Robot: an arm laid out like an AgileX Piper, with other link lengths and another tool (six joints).
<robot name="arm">
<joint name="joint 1" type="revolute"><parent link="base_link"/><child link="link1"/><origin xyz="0 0 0.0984"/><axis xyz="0 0 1"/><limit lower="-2.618" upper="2.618"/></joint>
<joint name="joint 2" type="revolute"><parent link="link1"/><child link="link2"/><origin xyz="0 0 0" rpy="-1.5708 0 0"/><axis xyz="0 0 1"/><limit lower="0" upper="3.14"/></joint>
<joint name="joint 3" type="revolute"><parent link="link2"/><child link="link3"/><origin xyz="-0.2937 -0.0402 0"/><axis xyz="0 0 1"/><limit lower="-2.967" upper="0"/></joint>
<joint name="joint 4" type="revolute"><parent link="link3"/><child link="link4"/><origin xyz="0.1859 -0.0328 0" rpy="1.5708 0 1.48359"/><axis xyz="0 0 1"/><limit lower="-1.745" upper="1.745"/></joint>
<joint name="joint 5" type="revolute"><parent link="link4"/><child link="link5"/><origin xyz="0 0 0" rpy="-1.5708 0 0"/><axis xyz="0 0 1"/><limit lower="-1.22" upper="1.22"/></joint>
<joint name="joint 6" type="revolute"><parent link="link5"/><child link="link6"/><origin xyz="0 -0.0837 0" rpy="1.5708 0 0"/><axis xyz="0 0 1"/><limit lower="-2.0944" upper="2.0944"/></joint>
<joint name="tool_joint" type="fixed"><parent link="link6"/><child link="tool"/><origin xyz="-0.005 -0.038 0.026" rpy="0.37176 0 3.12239"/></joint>
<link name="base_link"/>
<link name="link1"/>
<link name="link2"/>
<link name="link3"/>
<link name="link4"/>
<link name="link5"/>
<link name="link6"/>
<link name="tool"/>
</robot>
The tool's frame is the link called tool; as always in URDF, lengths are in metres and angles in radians.
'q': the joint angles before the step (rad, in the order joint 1, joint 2, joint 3, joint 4, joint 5, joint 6). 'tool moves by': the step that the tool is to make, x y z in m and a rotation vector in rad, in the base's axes. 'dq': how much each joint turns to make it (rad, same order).
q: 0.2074 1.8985 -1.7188 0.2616 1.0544 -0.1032
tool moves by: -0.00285 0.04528 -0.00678 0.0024 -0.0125 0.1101
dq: 0.1192 0.0249 -0.0033 0.0000 -0.0355 0.0000
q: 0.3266 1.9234 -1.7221 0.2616 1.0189 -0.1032
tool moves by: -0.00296 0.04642 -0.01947 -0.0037 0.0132 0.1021
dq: 0.1152 0.0592 -0.0060 0.0020 -0.0416 0.0024
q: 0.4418 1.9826 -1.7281 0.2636 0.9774 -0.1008
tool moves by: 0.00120 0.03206 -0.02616 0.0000 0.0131 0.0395
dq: 0.0720 0.0730 -0.0007 0.0025 -0.0665 0.0169
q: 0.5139 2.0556 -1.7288 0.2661 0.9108 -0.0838
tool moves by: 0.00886 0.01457 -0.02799 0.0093 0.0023 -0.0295
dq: 0.0237 0.0763 0.0000 0.0012 -0.0890 0.0343
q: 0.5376 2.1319 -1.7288 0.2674 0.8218 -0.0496
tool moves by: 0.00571 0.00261 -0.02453 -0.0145 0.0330 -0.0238
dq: 0.0000 0.0599 0.0000 -0.0009 -0.0288 0.0190
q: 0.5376 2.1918 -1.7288 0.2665 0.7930 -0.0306
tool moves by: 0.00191 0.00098 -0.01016 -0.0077 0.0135 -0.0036
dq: 0.0000 0.0245 0.0000 0.0009 -0.0094 0.0010
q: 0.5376 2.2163 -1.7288 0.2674 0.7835 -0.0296
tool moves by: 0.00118 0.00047 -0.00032 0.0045 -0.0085 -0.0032
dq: 0.0000 0.0019 0.0000 0.0008 -0.0120 -0.0001
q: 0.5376 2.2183 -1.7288 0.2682 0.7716 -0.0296
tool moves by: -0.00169 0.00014 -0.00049 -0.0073 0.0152 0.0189
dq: 0.0000 0.0000 -0.0015 0.0065 0.0225 -0.0177
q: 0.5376 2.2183 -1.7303 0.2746 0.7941 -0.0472
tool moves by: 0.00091 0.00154 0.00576 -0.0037 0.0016 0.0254
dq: 0.0000 -0.0010 -0.0302 0.0000 0.0394 -0.0171
